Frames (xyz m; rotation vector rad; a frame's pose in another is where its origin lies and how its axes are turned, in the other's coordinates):
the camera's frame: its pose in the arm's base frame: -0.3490 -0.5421 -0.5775 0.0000 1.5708 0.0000
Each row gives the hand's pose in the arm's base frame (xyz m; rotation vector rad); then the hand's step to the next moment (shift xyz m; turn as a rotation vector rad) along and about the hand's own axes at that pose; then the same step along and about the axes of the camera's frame.
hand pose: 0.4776 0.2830 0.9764 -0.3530 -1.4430 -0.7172
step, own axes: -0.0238 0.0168 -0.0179 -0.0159 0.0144 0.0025
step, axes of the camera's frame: 0.0221 0.0069 0.0252 0.0123 0.0160 0.0077
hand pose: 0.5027 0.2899 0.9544 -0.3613 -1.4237 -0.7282
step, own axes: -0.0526 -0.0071 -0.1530 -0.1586 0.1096 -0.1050
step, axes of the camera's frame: 0.0742 -0.0894 0.1128 0.1479 0.0523 0.1536
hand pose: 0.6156 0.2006 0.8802 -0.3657 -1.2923 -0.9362
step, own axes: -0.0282 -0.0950 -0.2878 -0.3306 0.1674 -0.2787
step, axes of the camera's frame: 0.1319 -0.2487 0.1158 0.3409 0.0303 0.3129
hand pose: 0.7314 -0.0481 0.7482 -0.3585 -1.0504 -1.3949
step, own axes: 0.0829 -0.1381 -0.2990 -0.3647 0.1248 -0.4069
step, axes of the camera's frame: 0.1451 -0.3062 -0.0235 0.4505 -0.0542 0.3291
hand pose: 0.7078 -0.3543 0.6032 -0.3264 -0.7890 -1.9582
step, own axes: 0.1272 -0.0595 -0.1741 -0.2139 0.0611 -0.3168
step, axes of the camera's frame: 0.0876 -0.1810 -0.0980 0.3279 -0.0785 0.1902
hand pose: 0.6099 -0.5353 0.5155 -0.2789 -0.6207 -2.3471
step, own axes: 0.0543 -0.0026 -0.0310 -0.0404 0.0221 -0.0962
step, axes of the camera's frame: 0.0083 -0.0447 -0.0430 0.0895 -0.0401 0.0419
